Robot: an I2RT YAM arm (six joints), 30 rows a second.
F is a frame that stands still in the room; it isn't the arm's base.
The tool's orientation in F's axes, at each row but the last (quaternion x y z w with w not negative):
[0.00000 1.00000 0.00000 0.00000]
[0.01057 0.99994 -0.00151 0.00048]
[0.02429 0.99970 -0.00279 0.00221]
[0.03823 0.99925 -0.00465 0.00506]
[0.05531 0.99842 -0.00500 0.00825]
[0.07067 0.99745 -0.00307 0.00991]
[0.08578 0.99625 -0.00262 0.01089]
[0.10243 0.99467 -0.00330 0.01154]
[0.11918 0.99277 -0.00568 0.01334]
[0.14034 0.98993 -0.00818 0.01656]
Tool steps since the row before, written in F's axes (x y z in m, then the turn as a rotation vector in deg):
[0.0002 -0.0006 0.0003 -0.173 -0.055 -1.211]
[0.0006 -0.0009 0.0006 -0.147 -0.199 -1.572]
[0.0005 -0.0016 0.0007 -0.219 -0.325 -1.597]
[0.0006 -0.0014 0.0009 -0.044 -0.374 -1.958]
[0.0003 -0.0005 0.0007 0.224 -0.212 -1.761]
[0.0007 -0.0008 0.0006 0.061 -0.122 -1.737]
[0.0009 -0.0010 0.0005 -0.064 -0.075 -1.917]
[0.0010 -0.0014 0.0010 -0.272 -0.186 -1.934]
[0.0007 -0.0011 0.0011 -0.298 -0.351 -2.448]
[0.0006 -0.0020 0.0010 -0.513 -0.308 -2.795]
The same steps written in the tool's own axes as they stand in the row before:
[-0.0002 -0.0006 -0.0003 0.173 -0.055 1.211]
[-0.0006 -0.0009 -0.0006 0.144 -0.197 1.572]
[-0.0006 -0.0016 -0.0007 0.210 -0.327 1.598]
[-0.0007 -0.0014 -0.0009 0.036 -0.359 1.961]
[-0.0004 -0.0005 -0.0007 -0.216 -0.170 1.767]
[-0.0008 -0.0007 -0.0006 -0.042 -0.104 1.739]
[-0.0011 -0.0008 -0.0005 0.093 -0.078 1.916]
[-0.0013 -0.0012 -0.0010 0.274 -0.229 1.929]
[-0.0010 -0.0009 -0.0011 0.275 -0.392 2.445]
[-0.0012 -0.0018 -0.0009 0.505 -0.406 2.784]

